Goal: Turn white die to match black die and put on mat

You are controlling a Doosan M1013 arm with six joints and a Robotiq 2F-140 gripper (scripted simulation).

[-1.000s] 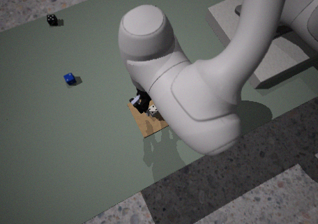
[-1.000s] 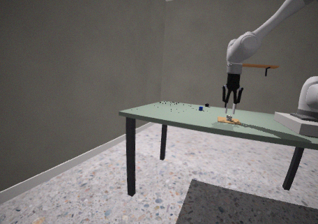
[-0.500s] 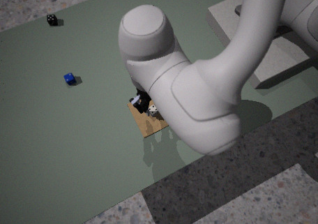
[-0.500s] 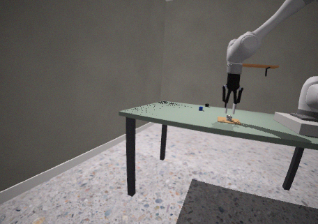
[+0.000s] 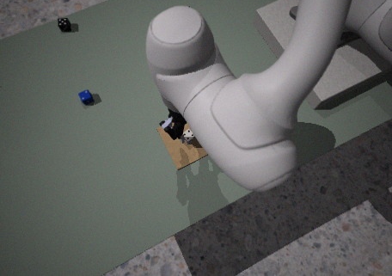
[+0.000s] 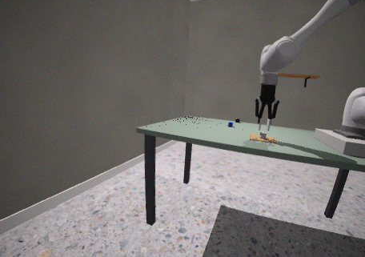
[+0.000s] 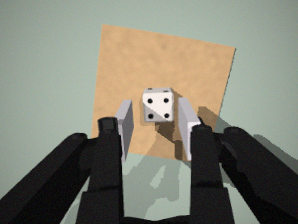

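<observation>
Now: hand 6 cm above the white die. Also, from my hand: brown mat (8 cm below); blue die (23 cm ahead, 24 cm to the right, 6 cm below); black die (21 cm ahead, 51 cm to the right, 6 cm below).
</observation>
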